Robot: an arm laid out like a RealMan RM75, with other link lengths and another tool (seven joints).
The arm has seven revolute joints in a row. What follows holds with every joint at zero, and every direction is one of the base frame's.
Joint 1 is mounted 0.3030 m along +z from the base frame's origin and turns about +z.
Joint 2 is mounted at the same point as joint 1 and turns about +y.
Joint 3 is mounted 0.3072 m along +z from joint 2 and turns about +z.
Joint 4 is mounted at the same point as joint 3 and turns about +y.
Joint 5 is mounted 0.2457 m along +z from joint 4 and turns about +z.
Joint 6 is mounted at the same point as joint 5 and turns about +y.
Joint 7 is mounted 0.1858 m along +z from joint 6 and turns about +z.
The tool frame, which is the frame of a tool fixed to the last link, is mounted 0.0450 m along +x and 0.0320 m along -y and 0.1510 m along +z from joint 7; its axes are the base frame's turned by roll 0.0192, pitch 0.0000 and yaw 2.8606 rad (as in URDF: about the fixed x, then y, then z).
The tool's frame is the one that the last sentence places.
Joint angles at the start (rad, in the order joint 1, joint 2, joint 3, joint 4, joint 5, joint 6, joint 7):
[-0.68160, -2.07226, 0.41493, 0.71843, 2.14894, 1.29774, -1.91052]
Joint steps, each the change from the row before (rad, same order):
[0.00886, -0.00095, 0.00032, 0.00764, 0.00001, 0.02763, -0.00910]
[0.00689, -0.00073, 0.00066, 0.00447, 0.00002, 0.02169, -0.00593]
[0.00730, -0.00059, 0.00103, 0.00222, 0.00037, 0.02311, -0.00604]
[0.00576, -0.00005, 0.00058, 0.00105, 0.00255, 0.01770, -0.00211]
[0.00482, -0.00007, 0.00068, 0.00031, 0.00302, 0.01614, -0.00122]
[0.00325, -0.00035, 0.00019, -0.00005, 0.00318, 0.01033, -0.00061]
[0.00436, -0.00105, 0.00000, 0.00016, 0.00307, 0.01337, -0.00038]
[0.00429, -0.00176, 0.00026, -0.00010, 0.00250, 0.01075, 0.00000]
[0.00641, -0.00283, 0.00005, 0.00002, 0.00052, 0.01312, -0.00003]
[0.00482, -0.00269, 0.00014, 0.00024, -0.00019, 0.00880, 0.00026]
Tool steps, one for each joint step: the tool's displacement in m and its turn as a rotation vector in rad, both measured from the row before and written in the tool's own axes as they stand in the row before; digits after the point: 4 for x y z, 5 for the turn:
[0.0061, -0.0031, -0.0025, 0.01458, 0.01248, -0.01005]
[0.0055, -0.0026, -0.0016, 0.01192, 0.01099, -0.00769]
[0.0069, -0.0027, -0.0013, 0.01321, 0.01342, -0.00968]
[0.0059, -0.0015, -0.0011, 0.00860, 0.01208, -0.00506]
[0.0057, -0.0015, -0.0006, 0.00798, 0.01203, -0.00404]
[0.0042, -0.0007, -0.0003, 0.00457, 0.00865, -0.00292]
[0.0053, -0.0012, -0.0003, 0.00680, 0.01020, -0.00400]
[0.0051, -0.0009, 0.0000, 0.00574, 0.00870, -0.00420]
[0.0061, -0.0012, -0.0003, 0.00828, 0.00830, -0.00683]
[0.0044, -0.0009, -0.0001, 0.00608, 0.00525, -0.00503]

